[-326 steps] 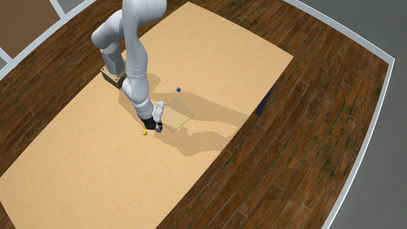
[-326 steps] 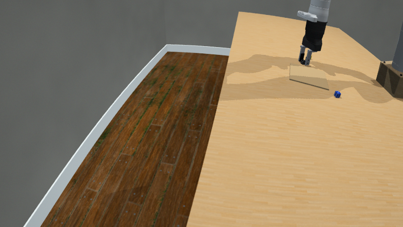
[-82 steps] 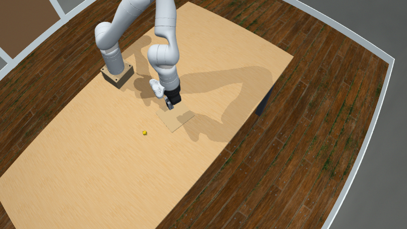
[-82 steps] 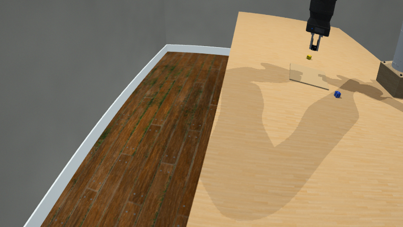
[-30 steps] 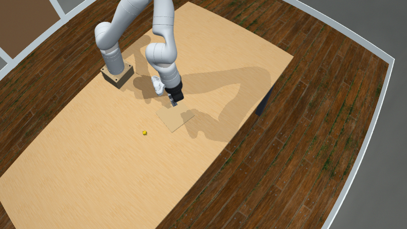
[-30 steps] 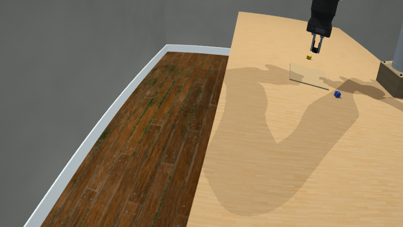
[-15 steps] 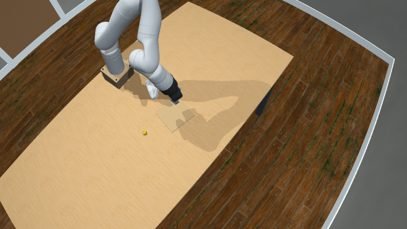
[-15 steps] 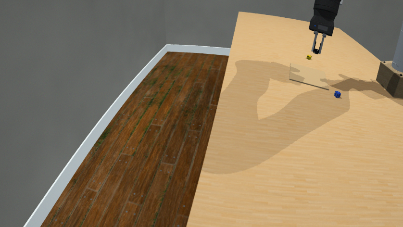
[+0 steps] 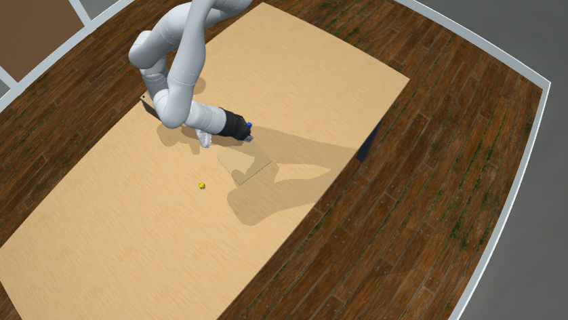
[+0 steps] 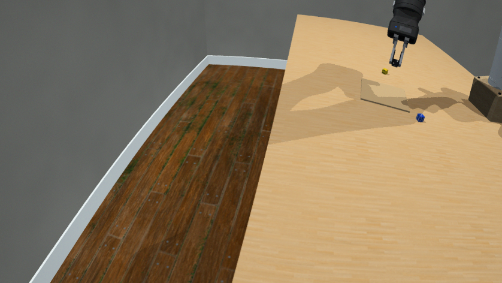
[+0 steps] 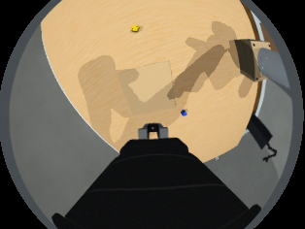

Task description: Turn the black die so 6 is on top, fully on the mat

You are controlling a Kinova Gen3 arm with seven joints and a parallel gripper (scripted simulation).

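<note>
Right now the tan mat is 30 mm to the right of my hand and 120 mm below it. From my hand the other things lie so: black die (10 mm below); then blue die (80 mm behind, 80 mm to the left, 120 mm below); then yellow die (40 mm behind, 200 mm to the right, 120 mm below).
</note>
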